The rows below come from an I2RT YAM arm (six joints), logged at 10 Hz.
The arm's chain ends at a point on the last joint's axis. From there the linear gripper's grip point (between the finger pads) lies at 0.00 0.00 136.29 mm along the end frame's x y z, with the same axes.
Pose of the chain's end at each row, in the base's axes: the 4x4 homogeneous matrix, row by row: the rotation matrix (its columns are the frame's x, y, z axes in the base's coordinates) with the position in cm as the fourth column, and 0 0 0 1 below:
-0.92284 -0.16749 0.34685 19.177; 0.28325 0.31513 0.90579 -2.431; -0.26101 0.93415 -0.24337 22.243; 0 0 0 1
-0.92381 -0.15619 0.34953 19.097; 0.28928 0.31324 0.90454 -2.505; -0.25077 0.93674 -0.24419 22.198; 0 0 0 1
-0.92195 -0.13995 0.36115 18.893; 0.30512 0.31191 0.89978 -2.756; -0.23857 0.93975 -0.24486 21.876; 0 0 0 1
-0.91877 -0.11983 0.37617 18.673; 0.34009 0.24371 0.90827 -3.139; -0.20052 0.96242 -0.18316 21.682; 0 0 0 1
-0.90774 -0.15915 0.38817 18.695; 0.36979 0.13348 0.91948 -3.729; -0.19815 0.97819 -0.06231 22.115; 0 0 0 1
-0.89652 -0.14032 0.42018 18.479; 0.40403 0.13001 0.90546 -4.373; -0.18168 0.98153 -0.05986 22.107; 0 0 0 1
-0.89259 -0.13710 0.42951 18.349; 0.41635 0.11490 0.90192 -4.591; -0.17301 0.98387 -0.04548 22.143; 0 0 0 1
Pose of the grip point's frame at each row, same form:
-0.92284 -0.16749 0.34685 23.904; 0.28325 0.31513 0.90579 9.914; -0.26101 0.93415 -0.24337 18.926; 0 0 0 1
-0.92381 -0.15619 0.34953 23.861; 0.28928 0.31324 0.90454 9.823; -0.25077 0.93674 -0.24419 18.870; 0 0 0 1
-0.92195 -0.13995 0.36115 23.815; 0.30512 0.31191 0.89978 9.507; -0.23857 0.93975 -0.24486 18.539; 0 0 0 1
-0.91877 -0.11983 0.37617 23.800; 0.34009 0.24371 0.90827 9.240; -0.20052 0.96242 -0.18316 19.186; 0 0 0 1
-0.90774 -0.15915 0.38817 23.985; 0.36979 0.13348 0.91948 8.803; -0.19815 0.97819 -0.06231 21.266; 0 0 0 1
-0.89652 -0.14032 0.42018 24.206; 0.40403 0.13001 0.90546 7.968; -0.18168 0.98153 -0.05986 21.291; 0 0 0 1
-0.89259 -0.13710 0.42951 24.203; 0.41635 0.11490 0.90192 7.701; -0.17301 0.98387 -0.04548 21.523; 0 0 0 1

